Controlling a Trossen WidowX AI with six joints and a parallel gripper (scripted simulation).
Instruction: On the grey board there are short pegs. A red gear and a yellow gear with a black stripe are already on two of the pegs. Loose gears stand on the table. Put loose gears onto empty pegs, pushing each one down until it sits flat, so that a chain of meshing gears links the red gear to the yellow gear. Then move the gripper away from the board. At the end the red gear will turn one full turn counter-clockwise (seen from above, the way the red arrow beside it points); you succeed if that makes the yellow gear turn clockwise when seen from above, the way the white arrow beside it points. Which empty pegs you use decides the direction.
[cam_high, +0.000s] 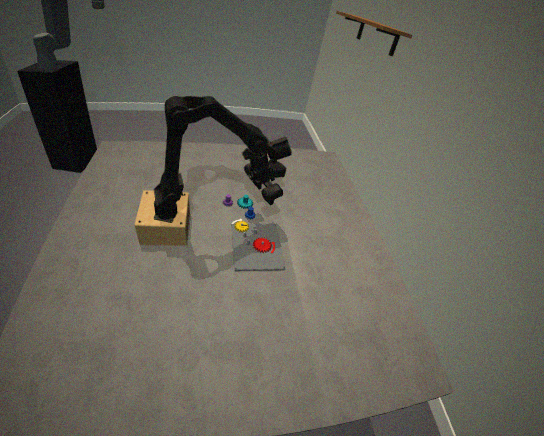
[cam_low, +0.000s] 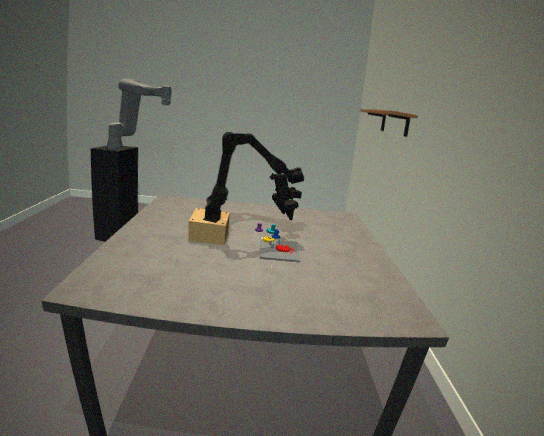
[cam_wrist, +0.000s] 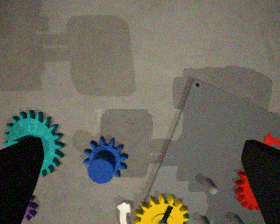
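Now: gripper tip 100 mm above the blue gear, 50 mm past it and 10 mm to the right of it. The rest, counted from my gripper tip: teal gear (100 mm below, 70 mm to the left, 70 mm behind); then white arrow (110 mm below, 90 mm behind, 40 mm to the right); then yellow gear (100 mm below, 70 mm to the right, 70 mm behind).
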